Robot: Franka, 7 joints.
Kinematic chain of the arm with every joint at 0, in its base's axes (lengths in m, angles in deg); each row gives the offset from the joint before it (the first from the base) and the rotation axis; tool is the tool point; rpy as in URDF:
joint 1: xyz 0 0 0.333 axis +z
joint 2: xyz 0 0 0 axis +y
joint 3: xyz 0 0 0.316 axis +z
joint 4: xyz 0.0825 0 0 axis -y
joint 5: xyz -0.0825 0 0.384 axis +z
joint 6: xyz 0 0 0 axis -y
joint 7: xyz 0.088 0 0 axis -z
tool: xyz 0 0 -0.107 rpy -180 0 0
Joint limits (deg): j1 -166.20..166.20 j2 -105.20..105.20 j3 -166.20..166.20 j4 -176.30..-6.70 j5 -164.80..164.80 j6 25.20..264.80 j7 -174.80..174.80
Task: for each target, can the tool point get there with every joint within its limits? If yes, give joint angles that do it. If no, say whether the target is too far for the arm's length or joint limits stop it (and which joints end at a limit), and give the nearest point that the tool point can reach.
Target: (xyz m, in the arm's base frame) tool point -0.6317 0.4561 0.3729
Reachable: yes | joints 138.10 63.59 36.19 -33.96 109.10 202.83 -53.41
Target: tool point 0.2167 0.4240 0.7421
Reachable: yes | joints 129.55 -19.55 -63.60 -88.85 45.84 78.57 41.12
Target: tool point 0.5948 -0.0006 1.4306
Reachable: no: too far | nearest point 0.4087 -0.0004 1.0873 | short by 0.391 m
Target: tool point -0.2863 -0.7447 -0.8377
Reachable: no: too far | nearest point -0.1883 -0.4899 -0.3027 | short by 0.601 m
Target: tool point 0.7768 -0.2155 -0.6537
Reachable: no: too far | nearest point 0.5472 -0.1518 -0.2781 | short by 0.445 m
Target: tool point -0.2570 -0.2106 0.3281
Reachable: yes | joints -60.84 -50.47 -63.88 -150.49 -60.15 69.23 40.78
